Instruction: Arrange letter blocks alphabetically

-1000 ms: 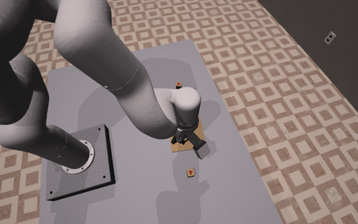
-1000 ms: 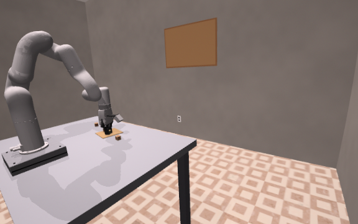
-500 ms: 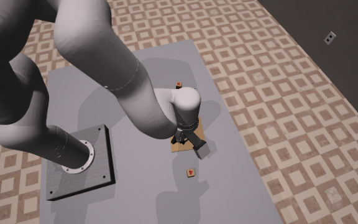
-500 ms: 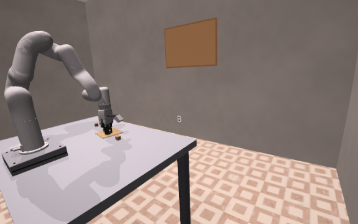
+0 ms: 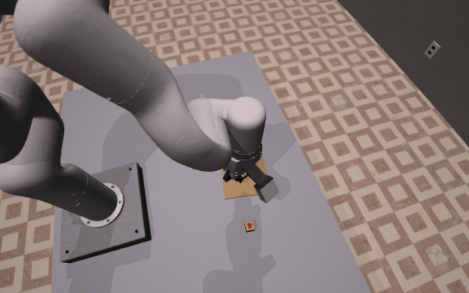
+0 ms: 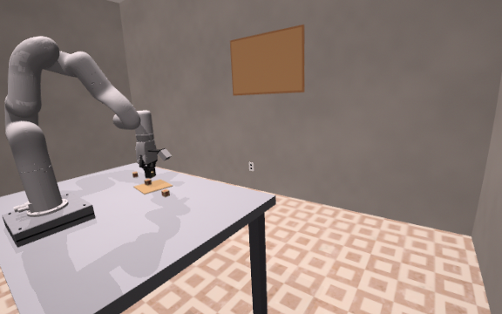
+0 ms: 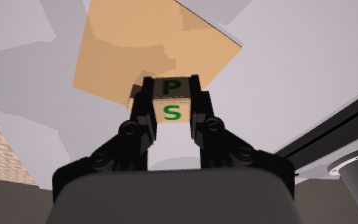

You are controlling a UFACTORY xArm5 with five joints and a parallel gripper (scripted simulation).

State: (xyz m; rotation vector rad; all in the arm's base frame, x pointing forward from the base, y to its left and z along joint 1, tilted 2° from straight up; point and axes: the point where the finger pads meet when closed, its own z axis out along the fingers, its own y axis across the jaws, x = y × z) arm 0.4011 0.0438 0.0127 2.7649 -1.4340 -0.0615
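My gripper is now 10 mm short of the tan mat, 30 mm to the right of it and 80 mm above it. From my hand the other things lie so: wooden letter block 60 mm to the left, 60 mm below.
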